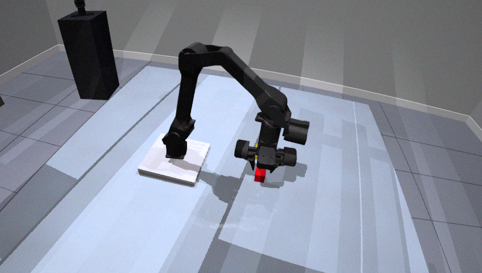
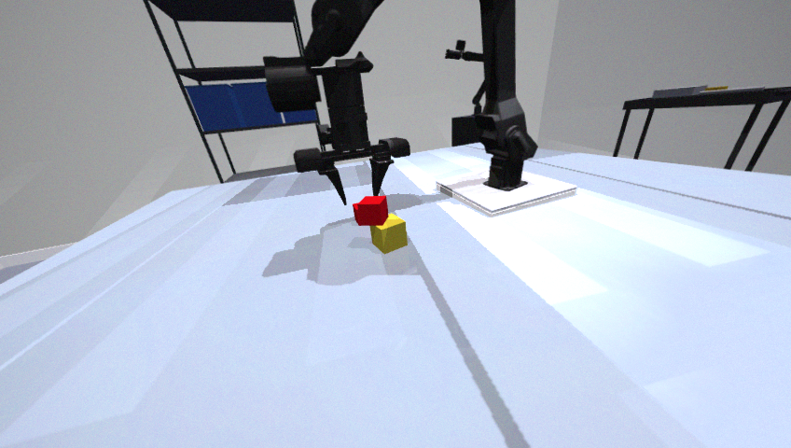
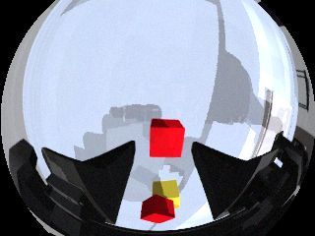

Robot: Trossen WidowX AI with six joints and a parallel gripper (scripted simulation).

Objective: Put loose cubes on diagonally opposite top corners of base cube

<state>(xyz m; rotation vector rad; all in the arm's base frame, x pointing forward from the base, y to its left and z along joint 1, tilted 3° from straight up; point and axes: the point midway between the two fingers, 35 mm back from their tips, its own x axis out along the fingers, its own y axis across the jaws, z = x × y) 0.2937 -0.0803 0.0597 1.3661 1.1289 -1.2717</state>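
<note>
My gripper tip is now 11 cm to the right of the yellow base cube and 2 cm above it.
</note>
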